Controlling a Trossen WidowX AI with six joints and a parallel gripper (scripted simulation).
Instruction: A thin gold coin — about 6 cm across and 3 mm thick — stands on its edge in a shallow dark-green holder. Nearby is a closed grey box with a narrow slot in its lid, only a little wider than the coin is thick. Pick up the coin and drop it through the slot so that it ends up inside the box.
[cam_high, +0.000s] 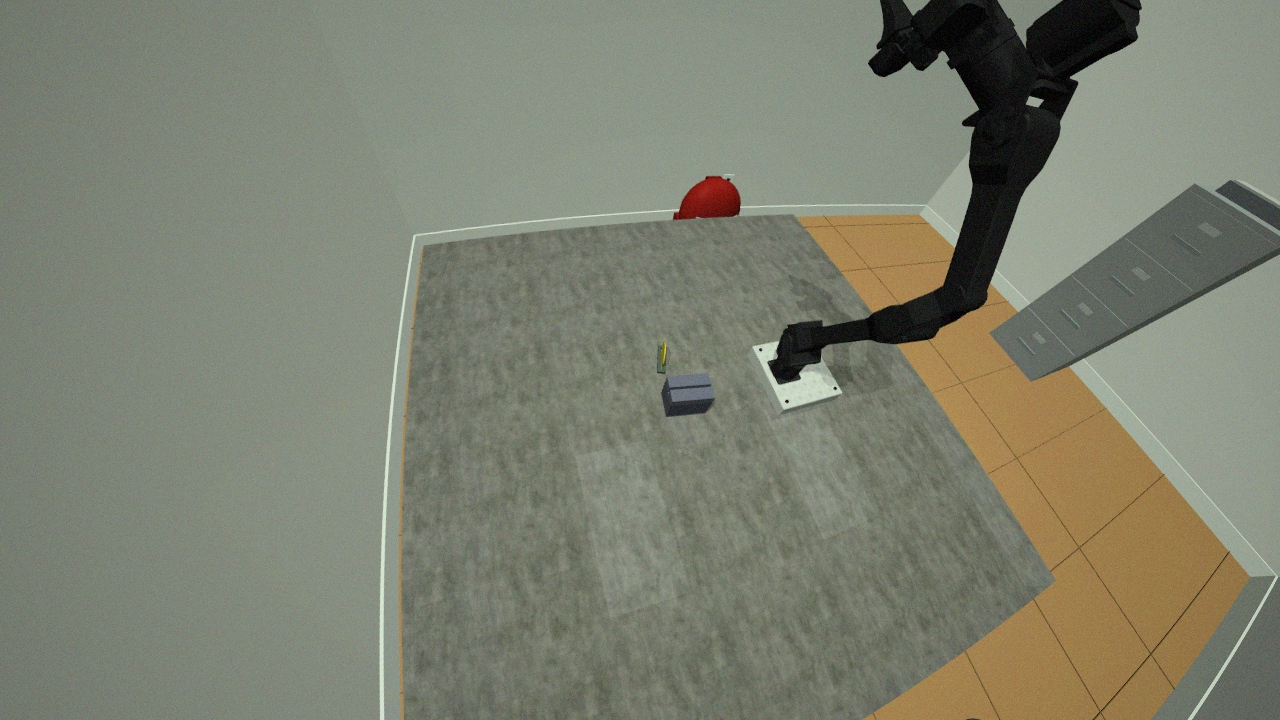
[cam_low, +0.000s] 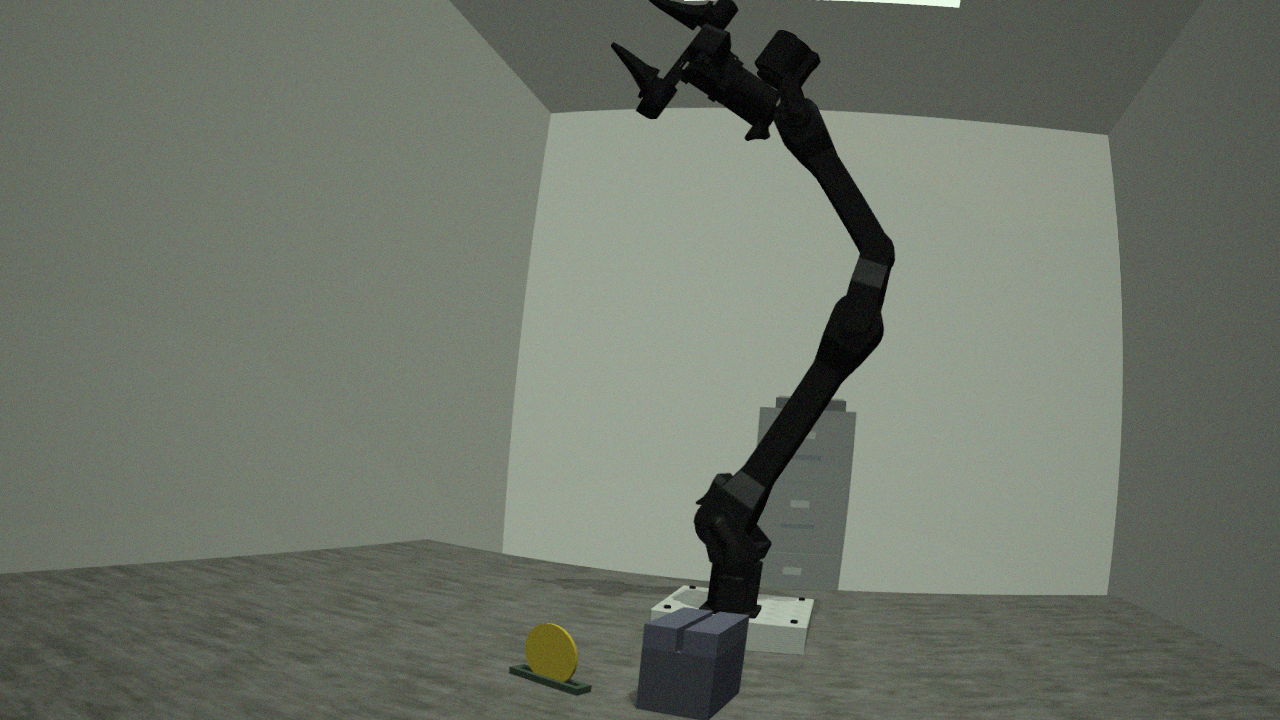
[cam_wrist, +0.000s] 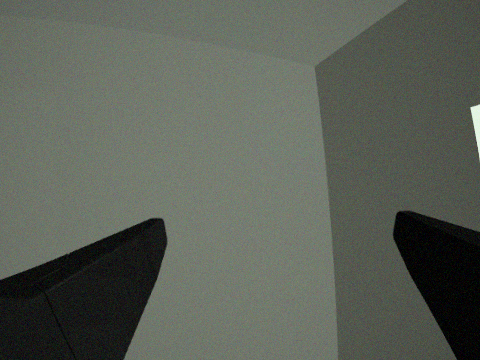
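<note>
Now: the gold coin 700 mm below my gripper tip, 190 mm ahead of it and 50 mm to the left of it.
</note>
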